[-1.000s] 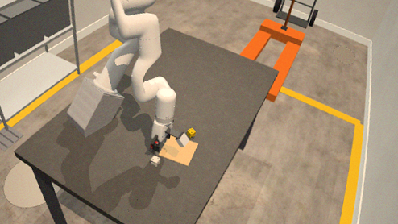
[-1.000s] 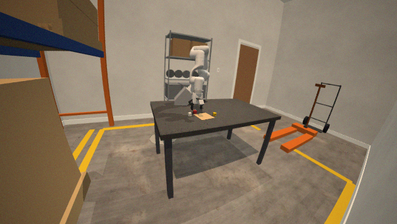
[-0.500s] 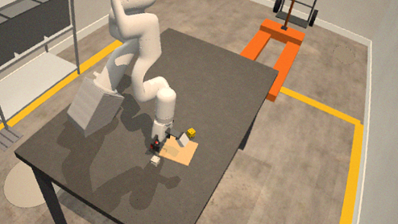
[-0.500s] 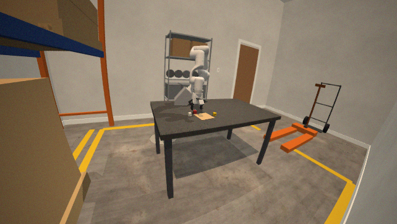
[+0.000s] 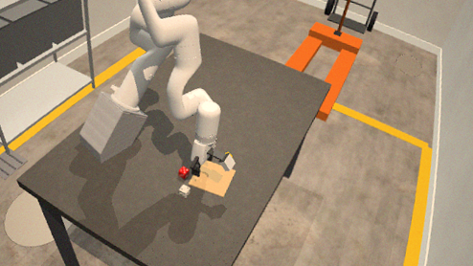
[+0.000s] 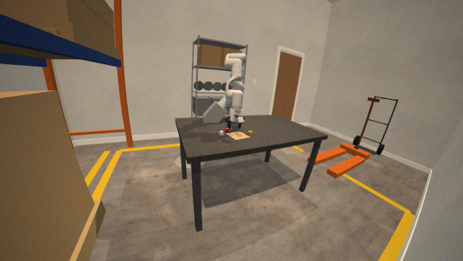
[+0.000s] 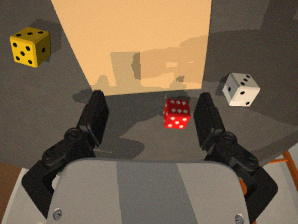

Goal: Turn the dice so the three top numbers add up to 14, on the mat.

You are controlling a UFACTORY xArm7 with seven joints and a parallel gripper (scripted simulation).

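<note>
Right now the yellow die is 40 mm ahead of my hand, 130 mm to the left of it and 40 mm below it. From my hand the other things lie so: mat (40 mm ahead, 20 mm to the left, 60 mm below); red die (50 mm behind, 40 mm to the right, 40 mm below); white die (110 mm to the right, 40 mm below).
</note>
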